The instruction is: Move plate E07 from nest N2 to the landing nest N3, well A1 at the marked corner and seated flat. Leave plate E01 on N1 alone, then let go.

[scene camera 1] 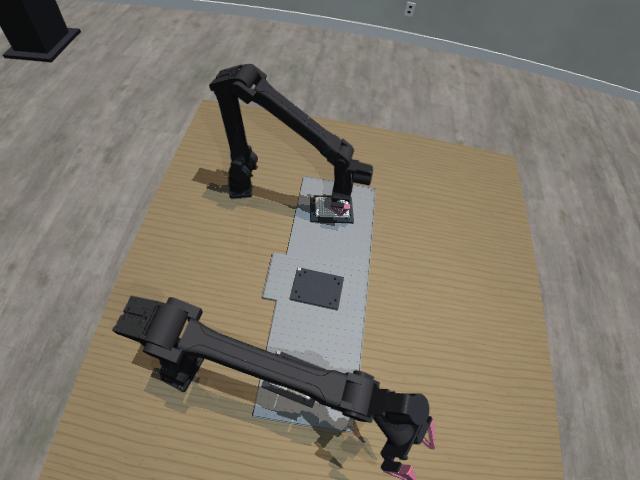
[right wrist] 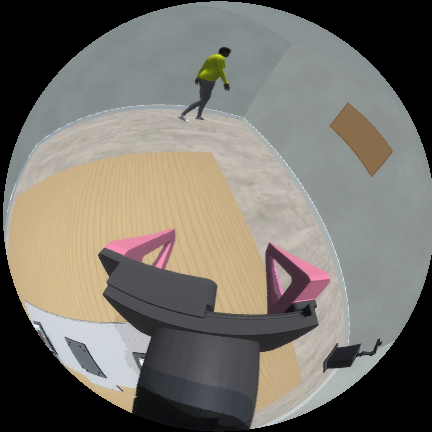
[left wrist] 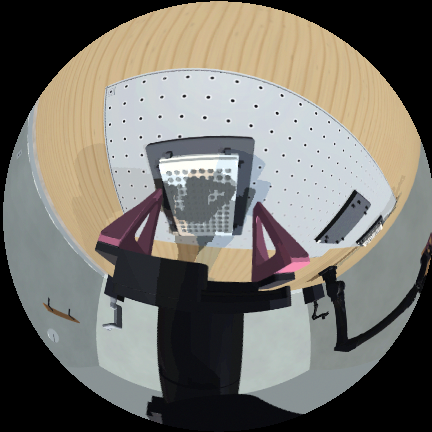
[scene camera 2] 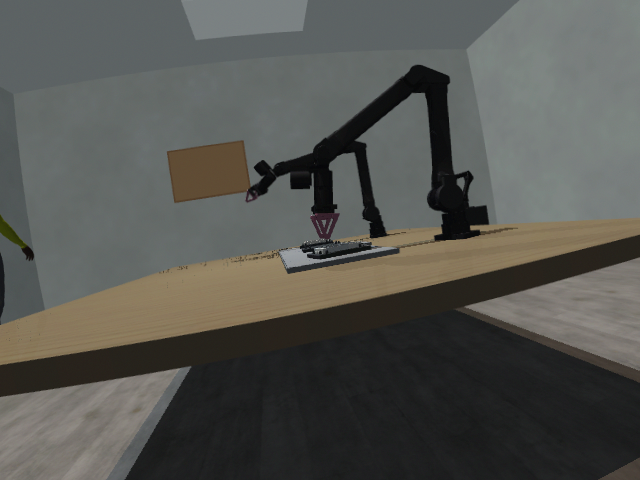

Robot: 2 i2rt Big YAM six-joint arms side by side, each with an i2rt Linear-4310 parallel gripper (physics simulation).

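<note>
A clear, many-welled plate (scene camera 1: 323, 207) (left wrist: 200, 172) lies in a dark nest (scene camera 1: 330, 220) (left wrist: 200, 142) at the top of the board. My left gripper (scene camera 1: 341, 209) (scene camera 2: 324, 237) (left wrist: 208, 197) is open, fingertips pointing down low over this plate, one to each side. The middle nest (scene camera 1: 316, 289) (left wrist: 345, 217) (right wrist: 86, 357) holds no plate. Another plate (left wrist: 368, 237) lies beyond it, mostly hidden by the right arm in scene camera 1. Plate and nest labels and the marked corner cannot be read. My right gripper (scene camera 1: 423, 462) (scene camera 2: 251, 196) (right wrist: 220, 241) is open and empty, raised beyond the board.
The light perforated board (scene camera 1: 330, 242) (left wrist: 170, 105) lies on the wooden table (scene camera 1: 444, 258) (scene camera 2: 180, 304) (right wrist: 200, 200). The right arm (scene camera 1: 268, 366) stretches over the board's lower end. A person in a yellow top (right wrist: 212, 69) walks on the floor beyond the table.
</note>
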